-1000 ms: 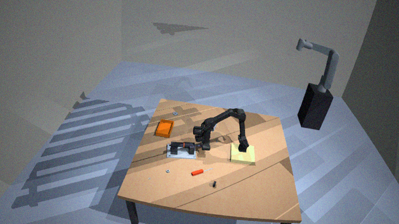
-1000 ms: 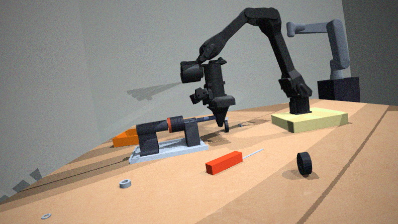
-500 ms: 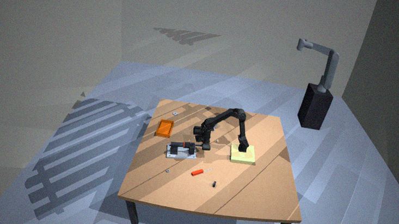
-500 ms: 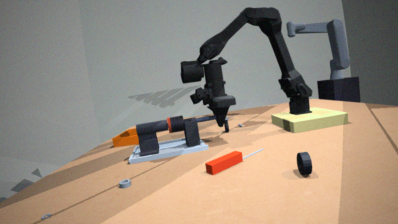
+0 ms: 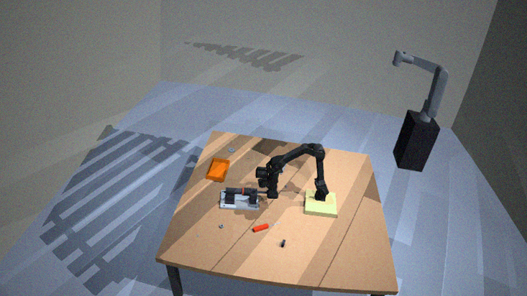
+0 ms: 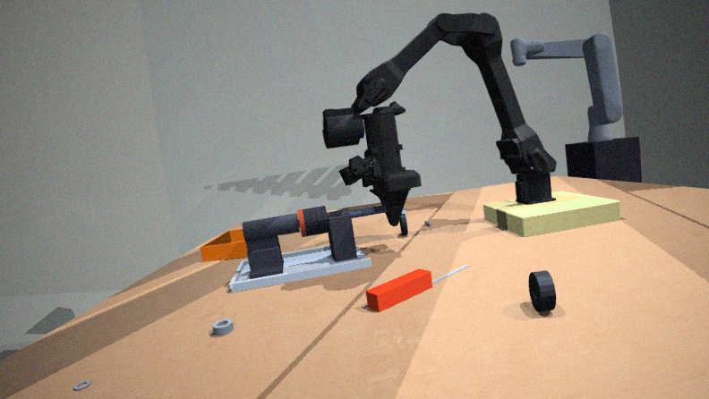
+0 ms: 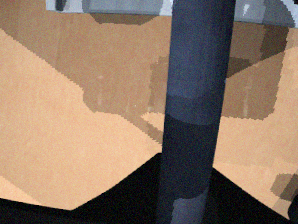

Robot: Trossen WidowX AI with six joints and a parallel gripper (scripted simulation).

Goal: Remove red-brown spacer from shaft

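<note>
Right now my gripper tip is 8 cm short of the shaft, 1 cm to the right of it and 3 cm below it. Also, from my gripper tip: orange tray 37 cm ahead, 21 cm to the right, 4 cm below; red-brown spacer 16 cm ahead, 3 cm to the left, 3 cm above; dark spacer 14 cm ahead, 3 cm to the left, 3 cm above.
</note>
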